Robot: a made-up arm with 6 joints.
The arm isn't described. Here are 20 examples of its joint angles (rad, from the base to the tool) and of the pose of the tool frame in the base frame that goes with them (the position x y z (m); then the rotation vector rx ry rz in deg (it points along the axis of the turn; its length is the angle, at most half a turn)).
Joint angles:
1: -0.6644 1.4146 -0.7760 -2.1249 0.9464 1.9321
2: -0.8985 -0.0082 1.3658 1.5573 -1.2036 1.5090
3: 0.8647 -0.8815 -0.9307 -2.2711 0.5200 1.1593
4: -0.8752 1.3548 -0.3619 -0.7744 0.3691 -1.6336
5: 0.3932 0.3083 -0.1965 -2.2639 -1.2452 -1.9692
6: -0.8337 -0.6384 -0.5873 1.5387 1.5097 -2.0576
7: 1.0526 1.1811 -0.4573 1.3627 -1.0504 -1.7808
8: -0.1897 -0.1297 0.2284 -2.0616 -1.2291 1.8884
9: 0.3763 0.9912 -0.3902 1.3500 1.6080 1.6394
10: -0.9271 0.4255 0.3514 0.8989 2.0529 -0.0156
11: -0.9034 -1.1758 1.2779 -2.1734 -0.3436 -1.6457
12: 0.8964 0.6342 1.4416 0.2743 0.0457 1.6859
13: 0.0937 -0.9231 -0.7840 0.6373 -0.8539 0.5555
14: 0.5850 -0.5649 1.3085 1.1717 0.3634 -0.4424
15: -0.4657 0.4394 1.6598 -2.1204 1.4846 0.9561
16: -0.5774 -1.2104 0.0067 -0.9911 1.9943 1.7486
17: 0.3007 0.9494 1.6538 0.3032 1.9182 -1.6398
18: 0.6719 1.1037 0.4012 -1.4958 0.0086 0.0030
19: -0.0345 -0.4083 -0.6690 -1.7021 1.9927 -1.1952
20: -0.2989 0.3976 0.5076 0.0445 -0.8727 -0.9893
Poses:
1: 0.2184 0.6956 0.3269 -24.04 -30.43 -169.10
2: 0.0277 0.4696 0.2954 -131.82 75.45 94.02
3: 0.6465 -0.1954 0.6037 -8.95 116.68 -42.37
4: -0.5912 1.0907 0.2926 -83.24 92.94 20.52
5: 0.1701 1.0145 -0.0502 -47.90 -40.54 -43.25
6: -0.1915 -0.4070 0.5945 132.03 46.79 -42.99
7: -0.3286 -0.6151 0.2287 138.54 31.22 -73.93
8: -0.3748 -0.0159 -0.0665 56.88 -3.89 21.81
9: -0.3499 -0.3125 0.0836 18.13 -59.33 28.75
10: -0.0372 -0.5712 -0.1941 129.36 -6.10 49.62
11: -0.9484 0.0109 0.1335 -127.31 15.22 54.68
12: 0.3746 -0.3288 0.6229 -34.85 -40.48 95.28
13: -0.7535 0.3458 0.6034 21.08 -11.37 -81.69
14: 0.3799 -0.0086 1.2655 10.46 54.47 10.41
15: -0.7965 0.4454 0.1808 105.81 -36.62 -94.47
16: -0.2713 -0.3991 0.0734 -15.74 -137.22 20.36
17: 0.3516 0.8036 0.2530 -16.08 -59.88 -61.28
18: 0.0230 0.9373 -0.4661 -131.87 8.09 -39.53
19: -0.0102 -0.6088 0.0809 63.66 82.86 -141.97
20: -0.4427 -0.8524 -0.0666 119.71 80.75 -75.83
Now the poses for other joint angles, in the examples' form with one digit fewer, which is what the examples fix.
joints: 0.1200 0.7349 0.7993 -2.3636 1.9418 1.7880
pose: -0.117 0.612 0.421 66.5 -28.0 -155.8
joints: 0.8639 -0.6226 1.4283 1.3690 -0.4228 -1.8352
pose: -0.252 0.078 1.287 56.7 -5.1 -41.5
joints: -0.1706 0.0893 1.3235 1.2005 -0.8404 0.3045
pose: 0.640 0.336 0.671 -45.4 78.8 17.6
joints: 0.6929 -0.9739 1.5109 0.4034 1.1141 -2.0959
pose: 0.238 -0.556 0.527 129.9 88.3 4.3
